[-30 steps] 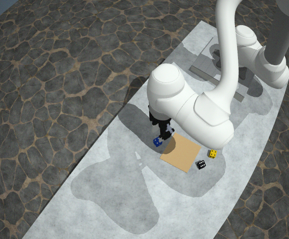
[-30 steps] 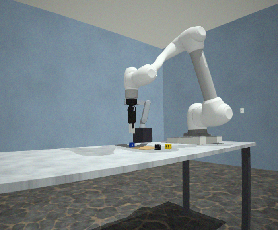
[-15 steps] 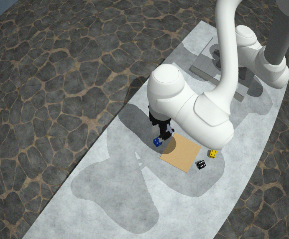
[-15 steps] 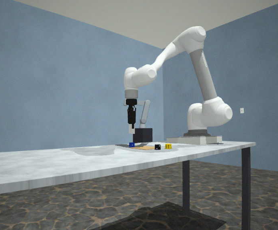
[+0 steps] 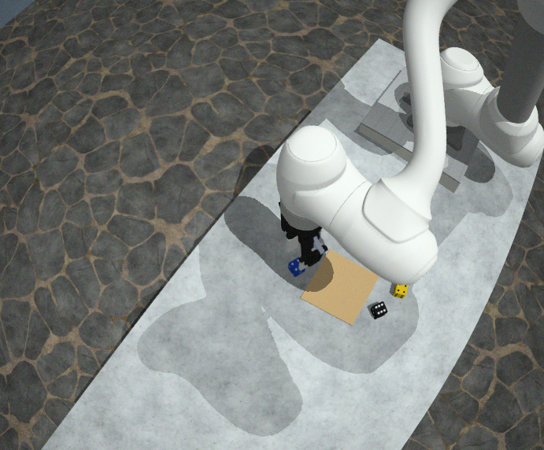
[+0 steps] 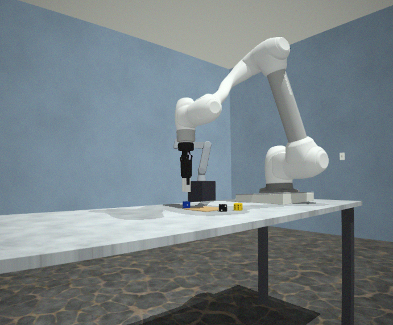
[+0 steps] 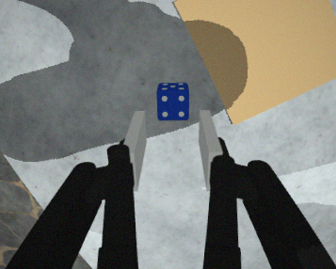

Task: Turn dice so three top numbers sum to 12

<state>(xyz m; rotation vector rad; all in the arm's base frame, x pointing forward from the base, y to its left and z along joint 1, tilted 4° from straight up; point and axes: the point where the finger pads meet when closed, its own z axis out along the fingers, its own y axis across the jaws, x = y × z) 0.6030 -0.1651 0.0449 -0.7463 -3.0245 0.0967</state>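
The blue die is 9 cm below my hand. Round my hand: black die 22 cm to the left, 9 cm below; then tan mat 11 cm to the left, 11 cm below, 1 cm behind; then yellow die 25 cm to the left, 9 cm below, 7 cm behind.
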